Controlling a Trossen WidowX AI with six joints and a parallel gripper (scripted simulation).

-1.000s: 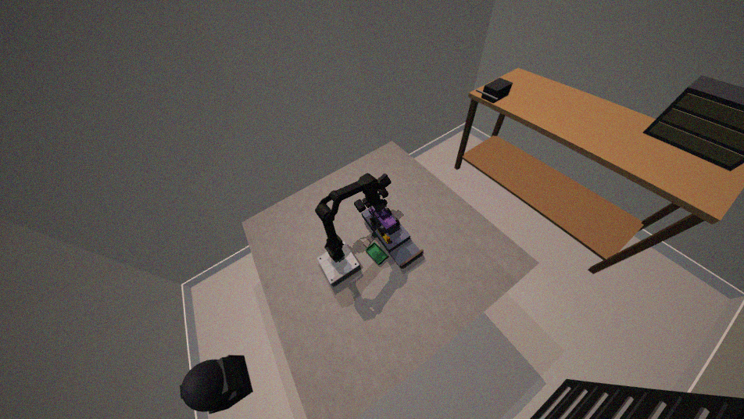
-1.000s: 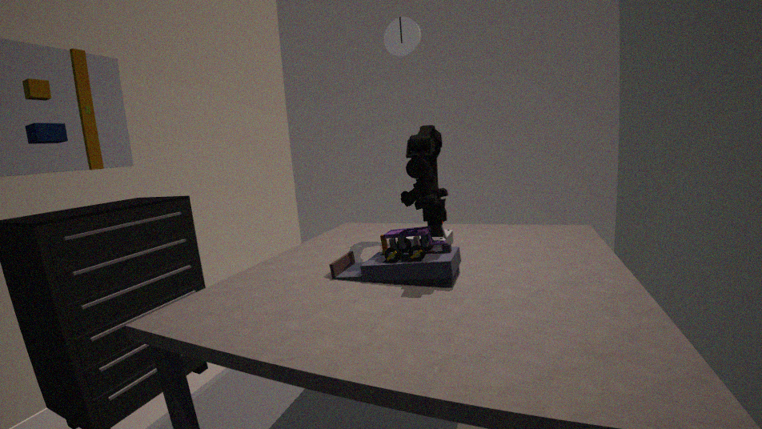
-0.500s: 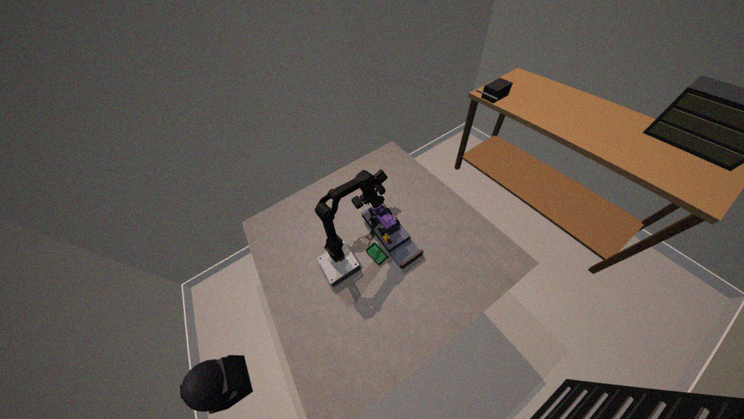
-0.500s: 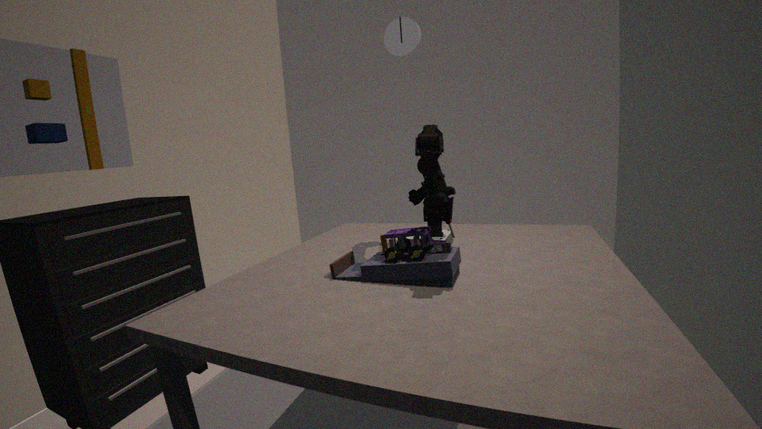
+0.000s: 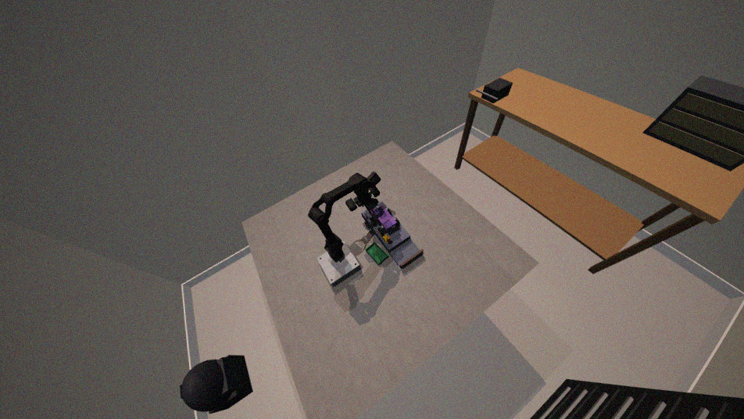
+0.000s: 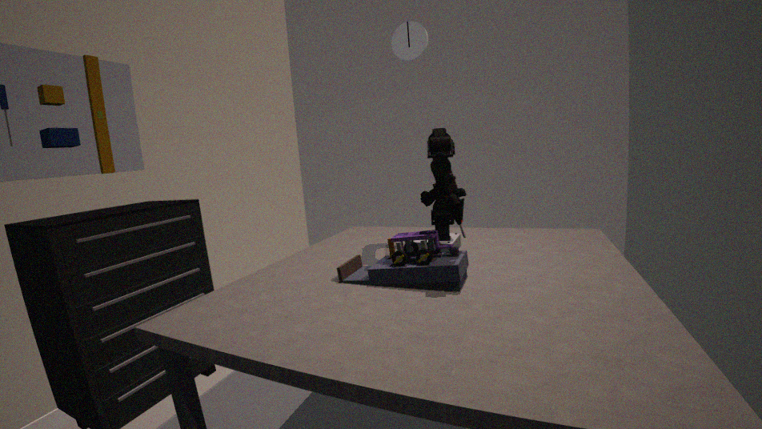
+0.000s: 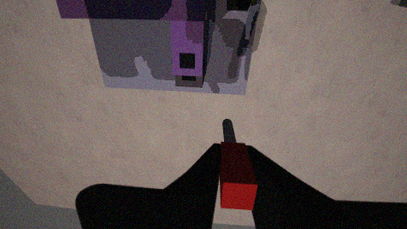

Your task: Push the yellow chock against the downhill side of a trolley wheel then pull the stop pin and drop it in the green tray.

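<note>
Now: the green tray 210 mm to the right of my gripper tip, 180 mm below it and 120 mm behind it. Round my gripper tip: purple trolley 140 mm to the right, 70 mm below, 30 mm ahead; then grey ramp 130 mm to the right, 130 mm below, 30 mm ahead; then red-headed stop pin right at my gripper tip.
</note>
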